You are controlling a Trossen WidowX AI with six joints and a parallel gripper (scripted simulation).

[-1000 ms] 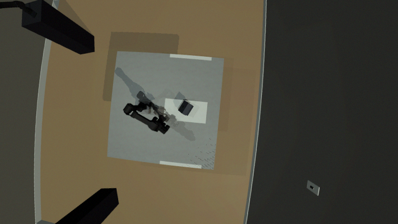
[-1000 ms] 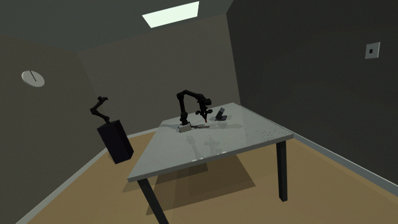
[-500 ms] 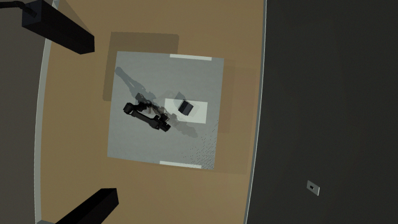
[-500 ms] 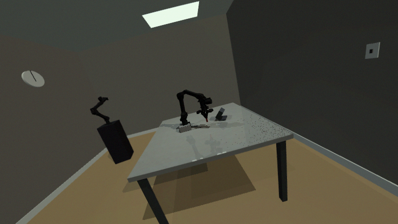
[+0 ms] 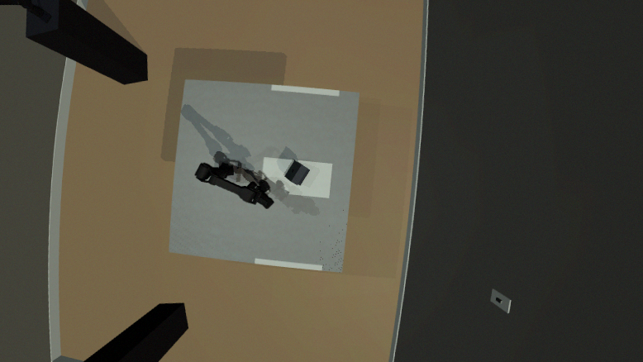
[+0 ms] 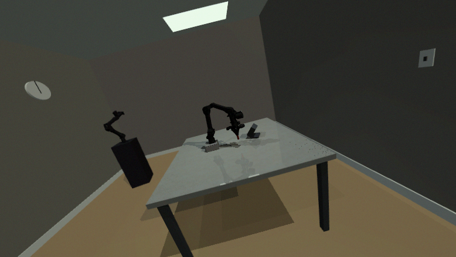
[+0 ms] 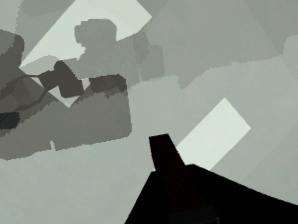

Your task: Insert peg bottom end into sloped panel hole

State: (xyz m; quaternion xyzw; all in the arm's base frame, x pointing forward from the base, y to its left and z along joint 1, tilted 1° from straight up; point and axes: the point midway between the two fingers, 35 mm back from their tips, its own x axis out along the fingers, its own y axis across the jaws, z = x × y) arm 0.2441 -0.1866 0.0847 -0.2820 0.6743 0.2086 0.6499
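Now: gripper tip 220 mm short of the sloped panel, 130 mm to the right of it and 50 mm above it. The rest, counted from my gripper tip: peg 20 mm above.
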